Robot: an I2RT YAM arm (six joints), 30 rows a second.
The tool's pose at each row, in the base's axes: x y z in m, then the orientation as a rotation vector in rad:
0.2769, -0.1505, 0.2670, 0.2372, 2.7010, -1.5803
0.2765, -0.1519, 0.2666, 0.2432, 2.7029, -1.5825
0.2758, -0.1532, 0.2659, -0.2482, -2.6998, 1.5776
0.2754, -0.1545, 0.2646, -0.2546, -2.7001, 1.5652
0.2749, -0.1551, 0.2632, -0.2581, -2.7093, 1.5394
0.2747, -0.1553, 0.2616, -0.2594, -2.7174, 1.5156
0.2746, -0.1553, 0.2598, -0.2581, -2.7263, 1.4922
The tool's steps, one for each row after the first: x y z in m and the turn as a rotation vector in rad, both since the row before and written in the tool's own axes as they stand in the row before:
0.0002, -0.0004, 0.0014, 0.0008, 0.0046, 0.0016
0.0006, -0.0001, 0.0015, -0.0013, 0.0061, 0.0004
0.0003, 0.0004, 0.0018, -0.0065, 0.0074, 0.0007
0.0005, 0.0008, 0.0013, -0.0168, 0.0063, -0.0009
0.0003, 0.0012, 0.0010, -0.0154, 0.0055, -0.0020
0.0002, 0.0015, 0.0010, -0.0155, 0.0039, -0.0031

